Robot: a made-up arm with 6 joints. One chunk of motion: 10 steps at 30 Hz.
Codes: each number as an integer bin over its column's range. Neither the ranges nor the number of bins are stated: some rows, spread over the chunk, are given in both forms.
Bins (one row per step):
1: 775 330 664 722 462 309
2: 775 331 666 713 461 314
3: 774 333 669 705 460 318
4: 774 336 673 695 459 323
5: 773 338 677 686 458 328
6: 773 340 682 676 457 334
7: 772 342 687 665 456 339
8: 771 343 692 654 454 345
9: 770 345 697 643 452 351
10: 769 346 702 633 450 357
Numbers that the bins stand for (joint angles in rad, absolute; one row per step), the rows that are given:
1: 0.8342 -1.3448 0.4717 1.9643 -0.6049 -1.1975
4: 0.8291 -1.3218 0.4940 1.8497 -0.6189 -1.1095
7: 0.8189 -1.2988 0.5286 1.7224 -0.6329 -1.0089
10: 0.8035 -1.2835 0.5657 1.5866 -0.6609 -0.8958
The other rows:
2: 0.8342 -1.3410 0.4767 1.9261 -0.6096 -1.1661
3: 0.8291 -1.3333 0.4841 1.8922 -0.6143 -1.1410
5: 0.8240 -1.3142 0.5039 1.8116 -0.6236 -1.0781
6: 0.8240 -1.3065 0.5162 1.7691 -0.6282 -1.0404
8: 0.8138 -1.2950 0.5410 1.6757 -0.6422 -0.9712
9: 0.8086 -1.2873 0.5533 1.6290 -0.6516 -0.9335

